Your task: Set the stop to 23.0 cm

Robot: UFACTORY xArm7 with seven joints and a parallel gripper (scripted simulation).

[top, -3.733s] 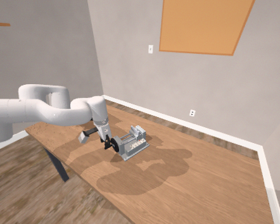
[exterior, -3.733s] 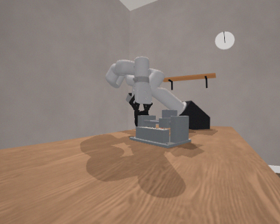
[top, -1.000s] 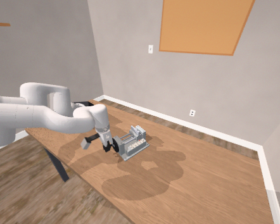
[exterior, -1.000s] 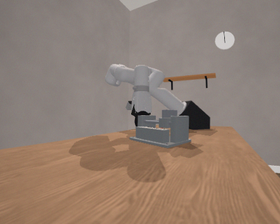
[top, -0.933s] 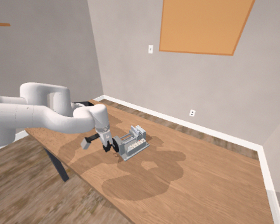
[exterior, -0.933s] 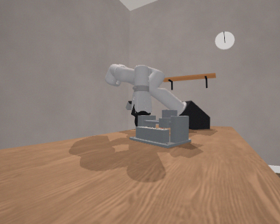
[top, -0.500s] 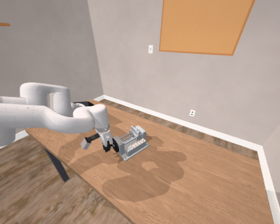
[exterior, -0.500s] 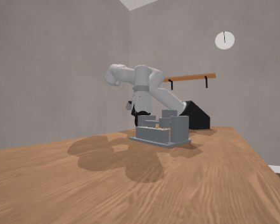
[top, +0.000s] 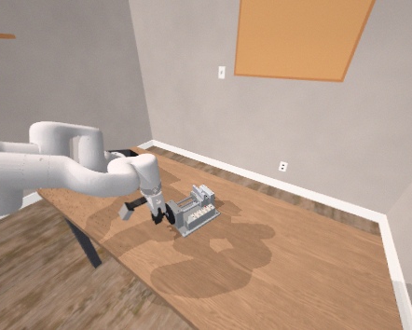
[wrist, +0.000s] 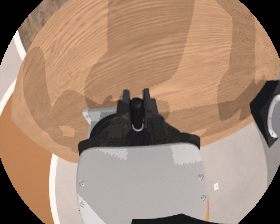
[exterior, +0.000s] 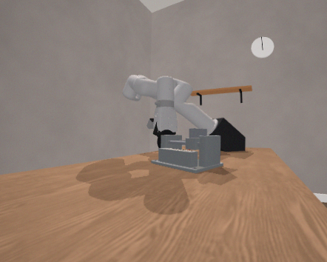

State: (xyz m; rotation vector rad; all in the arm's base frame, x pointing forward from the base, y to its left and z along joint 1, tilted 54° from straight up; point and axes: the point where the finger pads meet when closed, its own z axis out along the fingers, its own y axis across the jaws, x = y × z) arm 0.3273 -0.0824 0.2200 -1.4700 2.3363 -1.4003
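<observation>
The handwheel is 20 mm ahead of my hand and 20 mm to the left of it. Also, from my hand: sliding stop block: 150 mm ahead, 130 mm to the left, 30 mm above.
</observation>
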